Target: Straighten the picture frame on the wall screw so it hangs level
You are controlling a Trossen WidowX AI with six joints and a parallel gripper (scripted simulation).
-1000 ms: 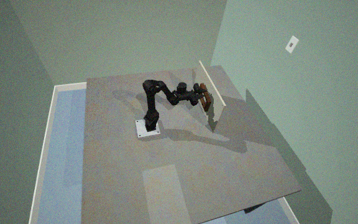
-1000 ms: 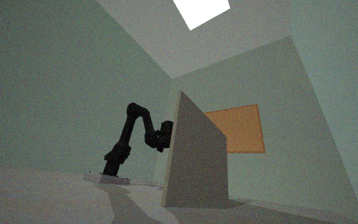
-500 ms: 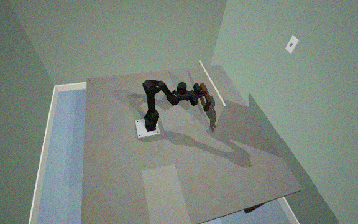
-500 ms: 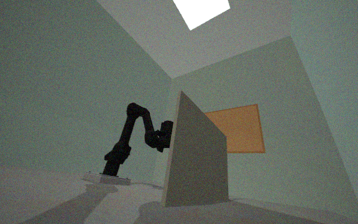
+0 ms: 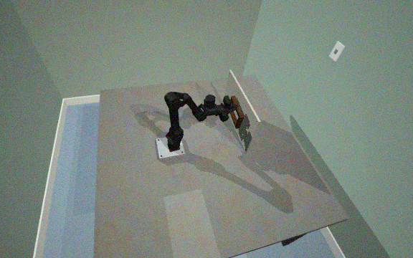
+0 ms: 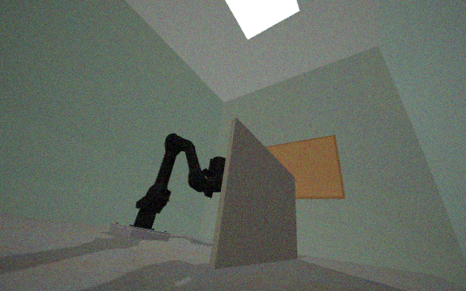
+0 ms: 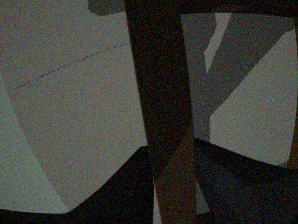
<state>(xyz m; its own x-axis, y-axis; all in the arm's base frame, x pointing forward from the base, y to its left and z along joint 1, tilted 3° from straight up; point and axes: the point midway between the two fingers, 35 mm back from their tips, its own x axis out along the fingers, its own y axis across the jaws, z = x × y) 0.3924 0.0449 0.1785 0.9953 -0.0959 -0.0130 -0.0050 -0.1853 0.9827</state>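
My gripper tip is now 1 cm short of the brown wooden picture frame, 1 cm to the right of it and 5 cm above it. Also, from my gripper tip: white wall panel: 2 cm ahead, 2 cm to the left, 6 cm below.
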